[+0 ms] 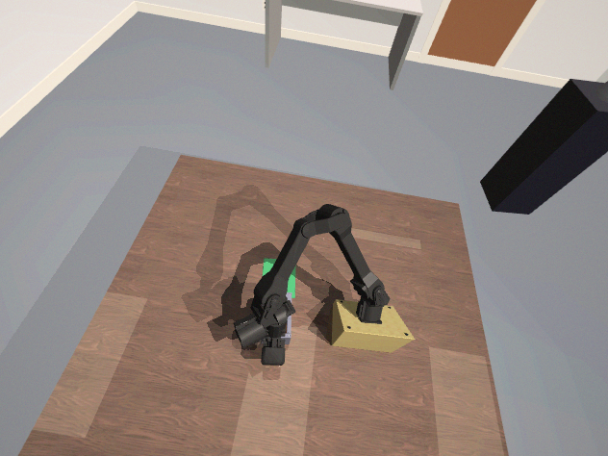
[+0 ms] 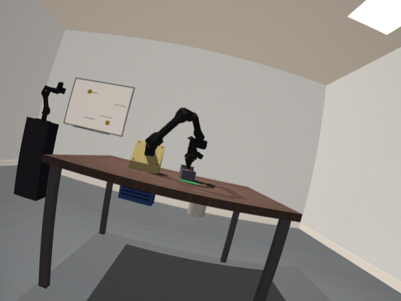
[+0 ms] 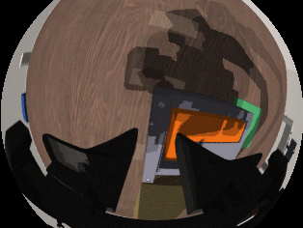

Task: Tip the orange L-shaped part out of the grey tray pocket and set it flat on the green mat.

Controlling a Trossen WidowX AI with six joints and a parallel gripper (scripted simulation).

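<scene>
Right now the orange L-shaped part is 10 mm behind my gripper tip, 60 mm to the right of it and 20 mm below it. The rest, counted from my gripper tip: green mat 220 mm to the right, 80 mm below.
</scene>
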